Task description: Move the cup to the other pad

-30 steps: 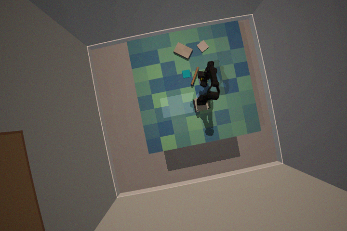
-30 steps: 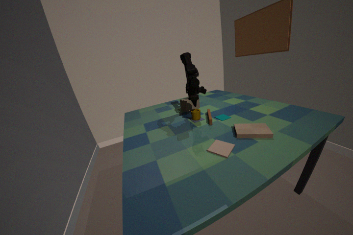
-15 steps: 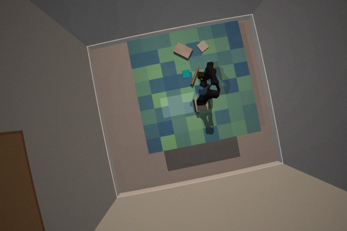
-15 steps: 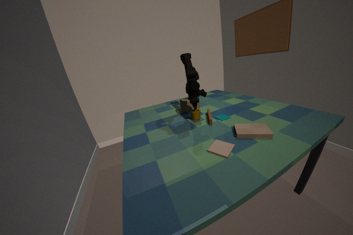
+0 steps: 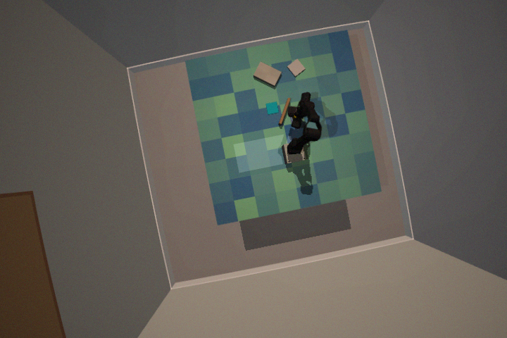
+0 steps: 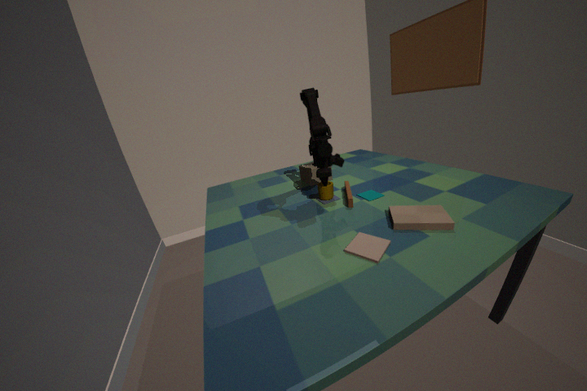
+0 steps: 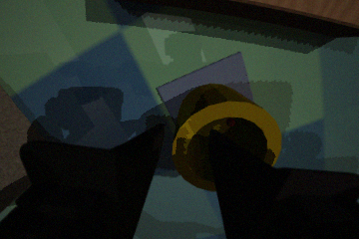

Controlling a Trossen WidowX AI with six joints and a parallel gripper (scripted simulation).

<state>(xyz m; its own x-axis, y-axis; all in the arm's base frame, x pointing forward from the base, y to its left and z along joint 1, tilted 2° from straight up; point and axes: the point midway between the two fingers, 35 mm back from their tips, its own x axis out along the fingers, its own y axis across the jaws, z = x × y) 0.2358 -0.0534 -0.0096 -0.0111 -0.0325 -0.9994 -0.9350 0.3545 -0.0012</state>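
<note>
Right now my gripper tip is 2 cm short of the yellow cup, 2 cm above it and 1 cm to the left of it. Also, from my gripper tip: brown upright bar 8 cm to the left, 6 cm ahead, 4 cm below; greyish-blue pad 6 cm below, 3 cm ahead, 1 cm to the right; teal pad 17 cm to the left, 10 cm ahead, 6 cm below.
</note>
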